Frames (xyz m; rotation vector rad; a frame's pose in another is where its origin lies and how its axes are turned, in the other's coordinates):
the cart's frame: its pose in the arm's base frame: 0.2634 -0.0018 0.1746 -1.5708 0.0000 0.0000
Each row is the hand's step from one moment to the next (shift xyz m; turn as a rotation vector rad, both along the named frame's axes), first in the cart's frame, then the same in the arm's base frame.
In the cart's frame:
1: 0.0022 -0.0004 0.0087 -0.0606 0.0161 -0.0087
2: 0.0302 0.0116 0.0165 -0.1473 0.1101 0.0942
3: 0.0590 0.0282 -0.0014 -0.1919 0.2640 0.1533
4: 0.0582 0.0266 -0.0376 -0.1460 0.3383 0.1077
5: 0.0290 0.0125 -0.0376 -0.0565 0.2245 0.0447
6: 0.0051 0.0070 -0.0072 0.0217 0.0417 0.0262
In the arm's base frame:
1: 0.0022 0.0087 0.0004 -0.0606 -0.0087 -0.0161
2: 0.0302 0.0165 -0.0116 -0.1473 0.0942 -0.1101
3: 0.0590 -0.0014 -0.0282 -0.1919 0.1533 -0.2640
4: 0.0582 -0.0376 -0.0266 -0.1460 0.1077 -0.3383
5: 0.0290 -0.0376 -0.0125 -0.0565 0.0447 -0.2245
6: 0.0051 -0.0072 -0.0070 0.0217 0.0262 -0.0417

